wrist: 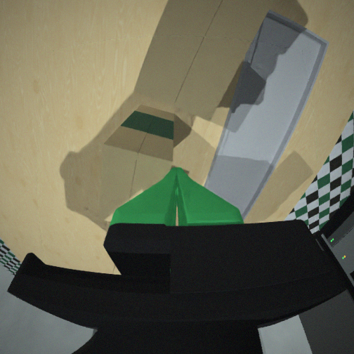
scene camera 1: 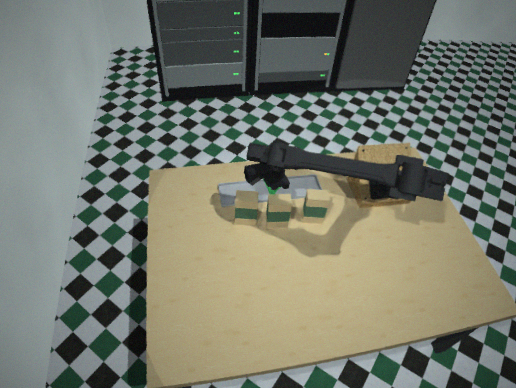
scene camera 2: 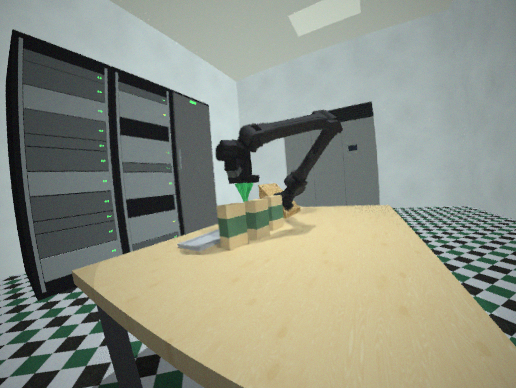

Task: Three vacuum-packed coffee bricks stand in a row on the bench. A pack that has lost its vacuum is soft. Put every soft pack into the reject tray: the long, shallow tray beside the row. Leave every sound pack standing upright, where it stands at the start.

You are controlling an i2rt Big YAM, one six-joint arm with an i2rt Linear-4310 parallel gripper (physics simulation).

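Frame: origin at the arm's base, x right, y back, z down, level; centimetres.
Where they show: gripper, between the fingertips: [scene camera 1: 271, 194] [scene camera 2: 245, 203]; arm's base, origin of its link: [scene camera 1: 379, 183] [scene camera 2: 282, 201].
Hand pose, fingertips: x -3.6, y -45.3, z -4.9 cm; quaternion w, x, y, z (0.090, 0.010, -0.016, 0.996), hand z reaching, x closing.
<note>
Things, the pixels of their centre, and the offset from my fingertips. Level surfaces: height alone.
- left pack, middle of its body: [scene camera 2: 235, 225] [scene camera 1: 246, 211] dx -1.4, dy -9.4, dz +6.2 cm
- middle pack, middle of its body: [scene camera 1: 278, 214] [scene camera 2: 260, 218] dx -4.5, dy +2.0, dz +6.2 cm
- right pack, middle of its body: [scene camera 1: 315, 209] [scene camera 2: 275, 212] dx -4.5, dy +16.0, dz +6.2 cm
- wooden bench, height of its surface: dz +13.3 cm
Three tan coffee bricks with green bands stand upright in a row: the left pack [scene camera 1: 247, 213] [scene camera 2: 233, 226], the middle pack [scene camera 1: 278, 216] [scene camera 2: 258, 219] and the right pack [scene camera 1: 315, 210] [scene camera 2: 276, 213]. No difference in softness is visible. The long, shallow grey reject tray [scene camera 1: 227, 189] [scene camera 2: 195, 246] [wrist: 301, 111] lies behind the row, with no pack in it. My gripper [scene camera 1: 271, 191] [scene camera 2: 244, 200] [wrist: 176, 173] is shut and empty, its green fingertips close to the top of the middle pack; contact cannot be told. In the wrist view, two packs show, and the third is hidden.
The arm reaches in over the tray side from its base beside a brown perforated block [scene camera 1: 385, 152] [scene camera 2: 270, 189], right of the row. Server racks [scene camera 1: 202, 47] [scene camera 2: 65, 150] stand beyond the bench's back edge. The wooden bench [scene camera 1: 300, 305] [scene camera 2: 325, 300] extends in front of the row.
</note>
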